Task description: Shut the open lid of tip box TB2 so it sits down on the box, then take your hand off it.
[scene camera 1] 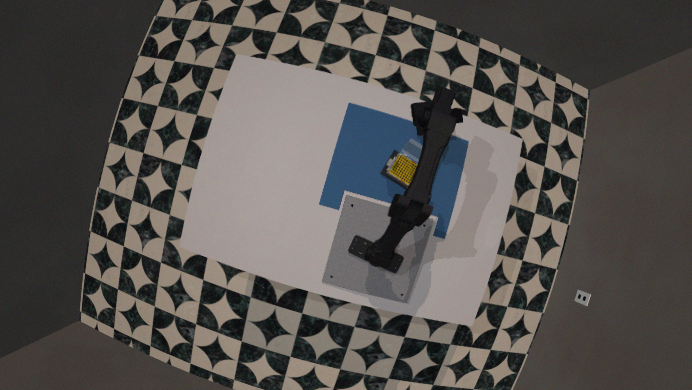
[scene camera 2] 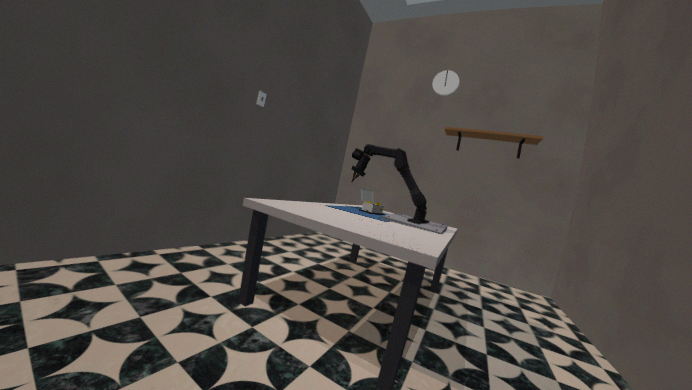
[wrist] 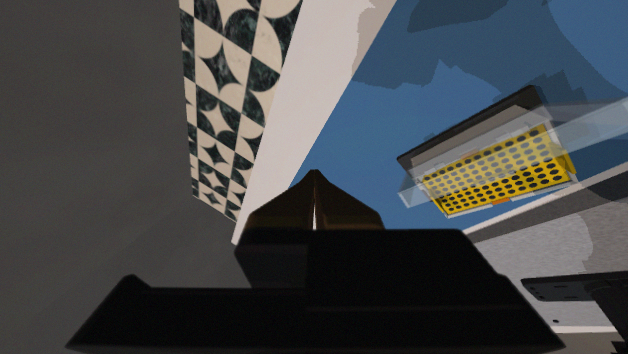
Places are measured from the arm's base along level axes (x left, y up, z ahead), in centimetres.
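Where they show: gripper, fingertip midpoint: (scene camera 1: pixel 415 115) (scene camera 2: pixel 351 182) (wrist: pixel 314 176); arm's base at its link origin: (scene camera 1: pixel 376 254) (scene camera 2: pixel 418 221) (wrist: pixel 614 283).
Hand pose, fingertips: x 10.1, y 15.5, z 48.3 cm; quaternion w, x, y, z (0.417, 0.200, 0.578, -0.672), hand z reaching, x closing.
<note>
Each offset is from my fingertips to the centre of the thing. Level surfaces: height alone.
The tip box {dy -10.9, dx -7.1, dz -16.5 cm} (scene camera 1: pixel 403 169) (scene camera 2: pixel 372 207) (wrist: pixel 505 180), with a yellow perforated rack inside, sits in a dark holder on the blue mat. No TB2 label is legible. Its clear lid {dy -6.9, dx -7.8, dz -9.9 cm} (scene camera 1: pixel 412 148) (scene camera 2: pixel 367 195) (wrist: pixel 595 128) is open and stands nearly upright from one long side of the box. My gripper (scene camera 2: pixel 353 180) (wrist: pixel 314 176) is shut, with its brown fingertips together and empty. It hangs above the lid's top edge, on the lid side of the box, apart from both. In scene camera 1 the arm covers one end of the box and lid, and the fingertips are hidden.
The blue mat {dy -17.4 cm} (scene camera 1: pixel 350 150) (wrist: pixel 360 125) lies on the white table {dy -17.7 cm} (scene camera 1: pixel 260 150) (scene camera 2: pixel 320 215). The arm's grey base plate (scene camera 1: pixel 345 250) (scene camera 2: pixel 437 227) adjoins the mat on the side away from the lid. The arm (scene camera 1: pixel 434 150) (scene camera 2: pixel 410 180) arches over the box from its base.
</note>
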